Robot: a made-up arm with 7 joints. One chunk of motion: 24 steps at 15 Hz.
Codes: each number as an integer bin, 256 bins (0 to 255) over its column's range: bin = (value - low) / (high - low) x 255, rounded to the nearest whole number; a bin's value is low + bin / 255 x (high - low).
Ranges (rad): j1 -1.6..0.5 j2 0..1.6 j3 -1.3..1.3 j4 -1.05..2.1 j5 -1.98..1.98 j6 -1.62..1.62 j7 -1.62..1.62
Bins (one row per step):
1: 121 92 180 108 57 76 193
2: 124 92 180 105 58 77 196
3: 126 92 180 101 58 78 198
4: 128 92 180 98 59 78 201
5: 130 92 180 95 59 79 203
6: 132 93 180 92 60 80 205
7: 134 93 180 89 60 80 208
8: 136 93 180 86 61 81 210
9: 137 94 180 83 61 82 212
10: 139 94 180 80 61 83 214
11: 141 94 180 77 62 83 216
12: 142 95 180 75 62 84 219
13: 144 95 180 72 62 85 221
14: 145 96 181 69 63 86 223
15: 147 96 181 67 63 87 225
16: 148 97 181 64 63 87 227
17: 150 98 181 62 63 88 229
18: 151 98 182 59 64 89 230
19: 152 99 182 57 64 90 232
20: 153 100 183 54 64 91 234
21: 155 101 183 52 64 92 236
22: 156 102 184 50 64 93 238
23: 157 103 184 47 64 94 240
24: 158 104 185 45 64 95 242
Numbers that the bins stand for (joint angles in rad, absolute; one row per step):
1: -0.6035 0.5773 0.5353 0.2841 -1.0948 -0.6544 0.8322
2: -0.5788 0.5773 0.5353 0.2471 -1.0793 -0.6416 0.8704
3: -0.5624 0.5773 0.5353 0.1976 -1.0793 -0.6289 0.8958
4: -0.5459 0.5773 0.5353 0.1606 -1.0638 -0.6289 0.9339
5: -0.5294 0.5773 0.5353 0.1235 -1.0638 -0.6162 0.9593
6: -0.5129 0.5835 0.5353 0.0865 -1.0482 -0.6035 0.9847
7: -0.4965 0.5835 0.5353 0.0494 -1.0482 -0.6035 1.0228
8: -0.4800 0.5835 0.5353 0.0124 -1.0327 -0.5908 1.0482
9: -0.4718 0.5898 0.5353 -0.0247 -1.0327 -0.5781 1.0736
10: -0.4553 0.5898 0.5353 -0.0618 -1.0327 -0.5654 1.0991
11: -0.4388 0.5898 0.5353 -0.0988 -1.0172 -0.5654 1.1245
12: -0.4306 0.5961 0.5353 -0.1235 -1.0172 -0.5527 1.1626
13: -0.4141 0.5961 0.5353 -0.1606 -1.0172 -0.5400 1.1880
14: -0.4059 0.6024 0.5455 -0.1976 -1.0016 -0.5273 1.2134
15: -0.3894 0.6024 0.5455 -0.2224 -1.0016 -0.5146 1.2388
16: -0.3812 0.6086 0.5455 -0.2594 -1.0016 -0.5146 1.2642
17: -0.3647 0.6149 0.5455 -0.2841 -1.0016 -0.5019 1.2896
18: -0.3565 0.6149 0.5557 -0.3212 -0.9861 -0.4892 1.3024
19: -0.3482 0.6212 0.5557 -0.3459 -0.9861 -0.4765 1.3278
20: -0.3400 0.6275 0.5659 -0.3829 -0.9861 -0.4638 1.3532
21: -0.3235 0.6337 0.5659 -0.4076 -0.9861 -0.4511 1.3786
22: -0.3153 0.6400 0.5761 -0.4324 -0.9861 -0.4384 1.4040
23: -0.3071 0.6463 0.5761 -0.4694 -0.9861 -0.4256 1.4294
24: -0.2988 0.6525 0.5863 -0.4941 -0.9861 -0.4129 1.4548

